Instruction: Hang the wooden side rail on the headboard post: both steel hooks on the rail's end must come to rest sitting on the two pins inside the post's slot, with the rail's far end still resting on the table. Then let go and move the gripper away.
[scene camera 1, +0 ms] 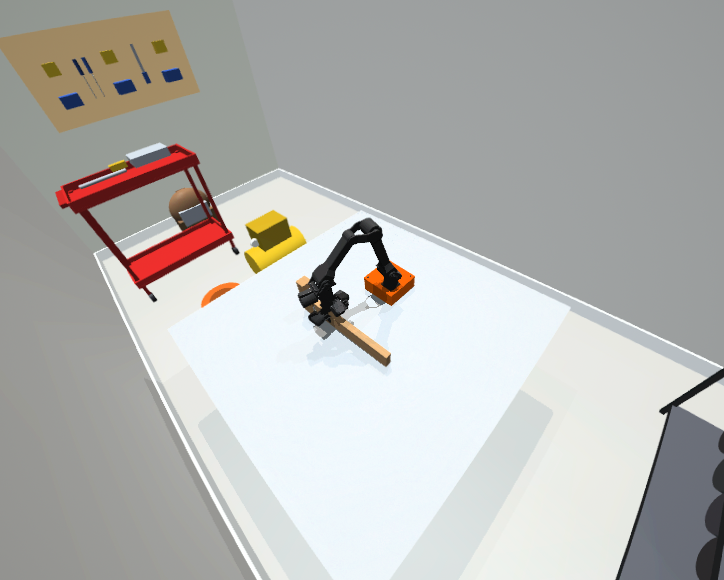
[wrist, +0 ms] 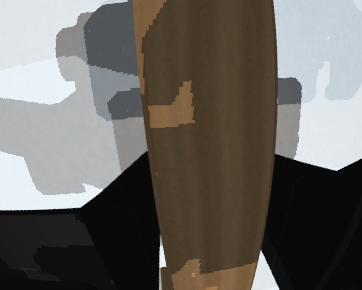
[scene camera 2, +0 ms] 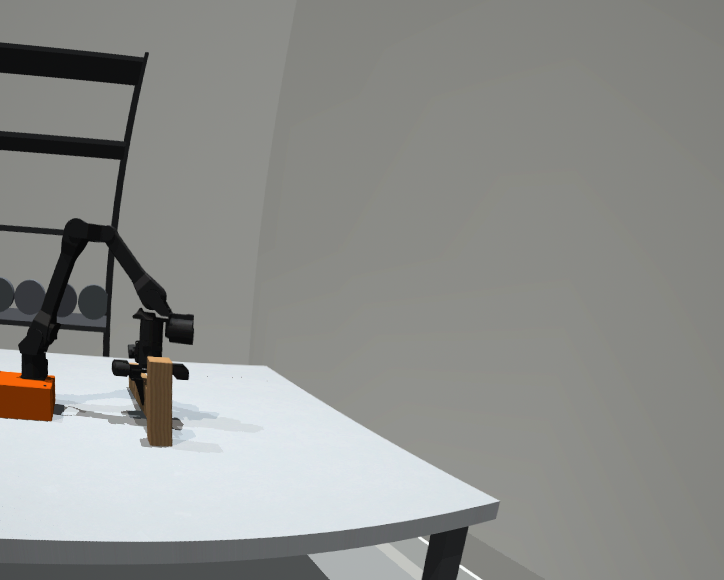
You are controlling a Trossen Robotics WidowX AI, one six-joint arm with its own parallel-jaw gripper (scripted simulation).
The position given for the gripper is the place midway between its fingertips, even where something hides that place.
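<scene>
Scene camera 2 shows the gripper (scene camera 2: 149, 405) together with a wooden headboard post (scene camera 2: 159, 371). A wooden side rail (scene camera 1: 379, 353) appears in another view, where the gripper (scene camera 1: 332, 319) is visible too. The wrist view has both the rail (wrist: 208, 83) and the gripper (wrist: 189, 156).
</scene>
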